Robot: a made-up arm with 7 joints. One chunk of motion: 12 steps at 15 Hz.
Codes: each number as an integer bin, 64 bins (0 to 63) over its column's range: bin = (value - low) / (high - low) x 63, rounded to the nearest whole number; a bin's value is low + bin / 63 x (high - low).
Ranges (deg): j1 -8..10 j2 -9..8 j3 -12..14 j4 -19..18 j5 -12..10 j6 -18..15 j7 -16..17
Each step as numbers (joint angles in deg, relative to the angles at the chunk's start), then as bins.
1 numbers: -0.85 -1.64 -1.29 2.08 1.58 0.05 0.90
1 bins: 25 27 26 36 39 34 32
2 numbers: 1.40 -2.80 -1.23 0.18 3.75 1.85 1.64
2 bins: 33 23 26 33 45 38 34
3 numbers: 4.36 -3.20 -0.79 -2.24 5.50 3.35 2.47
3 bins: 43 21 27 29 50 41 35
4 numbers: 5.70 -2.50 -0.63 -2.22 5.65 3.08 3.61
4 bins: 48 24 28 29 51 40 37
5 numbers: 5.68 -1.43 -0.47 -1.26 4.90 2.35 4.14
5 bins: 48 28 28 30 48 39 38
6 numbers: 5.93 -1.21 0.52 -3.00 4.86 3.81 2.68
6 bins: 49 29 30 27 48 42 36
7 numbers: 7.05 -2.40 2.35 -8.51 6.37 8.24 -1.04
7 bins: 53 24 35 18 53 50 29
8 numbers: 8.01 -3.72 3.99 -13.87 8.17 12.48 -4.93
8 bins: 56 20 39 9 58 58 21
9 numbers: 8.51 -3.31 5.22 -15.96 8.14 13.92 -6.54
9 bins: 58 21 42 5 58 61 18
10 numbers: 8.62 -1.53 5.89 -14.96 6.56 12.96 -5.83
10 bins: 58 28 43 7 53 59 19
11 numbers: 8.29 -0.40 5.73 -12.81 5.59 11.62 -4.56
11 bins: 57 32 43 11 50 57 22
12 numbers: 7.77 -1.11 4.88 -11.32 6.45 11.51 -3.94
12 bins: 55 29 41 13 53 56 23
